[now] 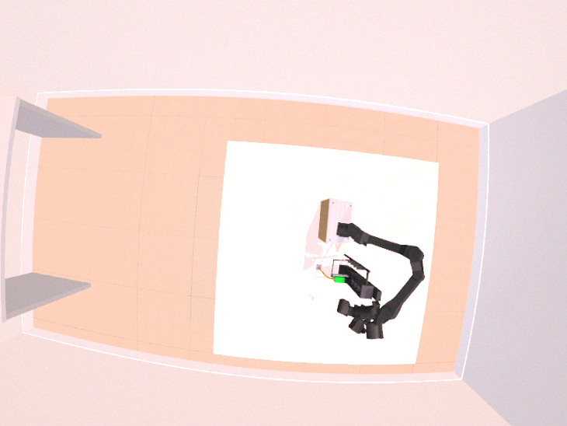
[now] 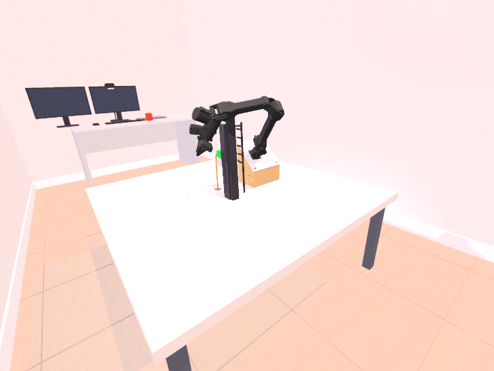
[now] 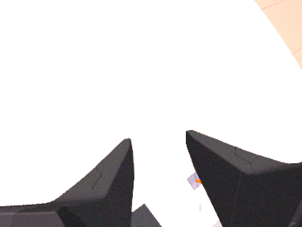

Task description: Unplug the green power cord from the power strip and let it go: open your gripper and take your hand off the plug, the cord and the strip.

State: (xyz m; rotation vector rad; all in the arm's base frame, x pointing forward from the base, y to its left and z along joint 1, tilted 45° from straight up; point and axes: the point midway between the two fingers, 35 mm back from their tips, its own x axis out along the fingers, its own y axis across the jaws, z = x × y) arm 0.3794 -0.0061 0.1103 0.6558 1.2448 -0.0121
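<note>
My gripper tip is 15 cm past the green plug, 2 cm to the left of it and 2 cm above it. Also, from my gripper tip: grey anchor 25 cm below, 14 cm behind, 10 cm to the right.
</note>
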